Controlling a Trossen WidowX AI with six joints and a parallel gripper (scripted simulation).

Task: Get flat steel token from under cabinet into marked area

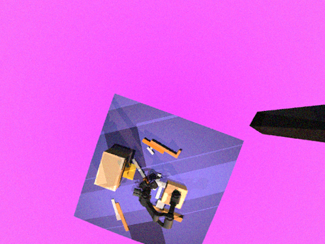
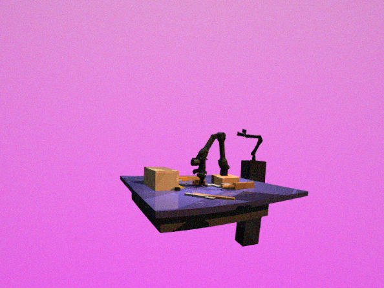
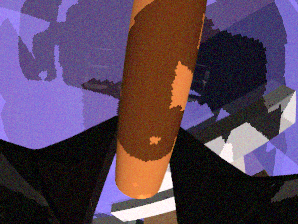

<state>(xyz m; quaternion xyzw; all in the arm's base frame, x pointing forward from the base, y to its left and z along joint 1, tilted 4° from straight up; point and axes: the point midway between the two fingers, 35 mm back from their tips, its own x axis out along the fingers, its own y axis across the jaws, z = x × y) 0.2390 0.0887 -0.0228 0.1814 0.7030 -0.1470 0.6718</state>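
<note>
Right now my gripper tip is 5 cm past the grey bar, 6 cm to the left of it and 2 cm above it. From my gripper tip the other things lie so: small white piece (15 cm ahead, 28 cm to the right, 2 cm below); orange block (25 cm behind, 15 cm to the left); orange bar (15 cm ahead, 33 cm to the right, 1 cm below).
</note>
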